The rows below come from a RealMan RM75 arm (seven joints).
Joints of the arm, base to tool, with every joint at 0 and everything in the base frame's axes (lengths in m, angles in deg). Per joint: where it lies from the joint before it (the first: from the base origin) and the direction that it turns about. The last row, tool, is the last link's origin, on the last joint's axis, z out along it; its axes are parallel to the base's.
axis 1: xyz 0 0 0.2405 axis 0 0 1
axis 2: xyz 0 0 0 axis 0 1 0
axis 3: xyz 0 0 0.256 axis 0 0 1
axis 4: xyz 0 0 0 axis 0 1 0
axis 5: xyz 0 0 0.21 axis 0 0 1
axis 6: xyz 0 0 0 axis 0 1 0
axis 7: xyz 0 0 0.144 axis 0 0 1
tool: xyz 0 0 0
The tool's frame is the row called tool.
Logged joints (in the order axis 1, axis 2, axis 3, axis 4, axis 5, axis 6, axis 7), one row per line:
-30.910 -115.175 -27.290 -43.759 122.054 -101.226 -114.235
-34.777 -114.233 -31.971 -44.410 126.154 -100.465 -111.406
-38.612 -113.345 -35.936 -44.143 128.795 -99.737 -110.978
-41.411 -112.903 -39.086 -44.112 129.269 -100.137 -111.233
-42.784 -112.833 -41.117 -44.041 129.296 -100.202 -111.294
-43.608 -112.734 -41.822 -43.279 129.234 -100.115 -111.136
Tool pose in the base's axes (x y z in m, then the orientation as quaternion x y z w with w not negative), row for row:
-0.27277 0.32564 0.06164 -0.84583 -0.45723 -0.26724 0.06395
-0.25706 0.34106 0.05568 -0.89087 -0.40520 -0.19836 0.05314
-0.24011 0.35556 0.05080 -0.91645 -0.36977 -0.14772 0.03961
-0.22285 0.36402 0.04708 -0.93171 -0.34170 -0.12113 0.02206
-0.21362 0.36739 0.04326 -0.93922 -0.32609 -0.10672 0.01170
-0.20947 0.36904 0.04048 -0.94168 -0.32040 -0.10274 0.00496
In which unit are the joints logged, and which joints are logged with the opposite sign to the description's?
The joints are logged in degrees. Opposite sign: axis 3, axis 4, axis 6.
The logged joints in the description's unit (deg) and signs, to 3 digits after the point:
-30.910 -115.175 27.290 43.759 122.054 101.226 -114.235
-34.777 -114.233 31.971 44.410 126.154 100.465 -111.406
-38.612 -113.345 35.936 44.143 128.795 99.737 -110.978
-41.411 -112.903 39.086 44.112 129.269 100.137 -111.233
-42.784 -112.833 41.117 44.041 129.296 100.202 -111.294
-43.608 -112.734 41.822 43.279 129.234 100.115 -111.136

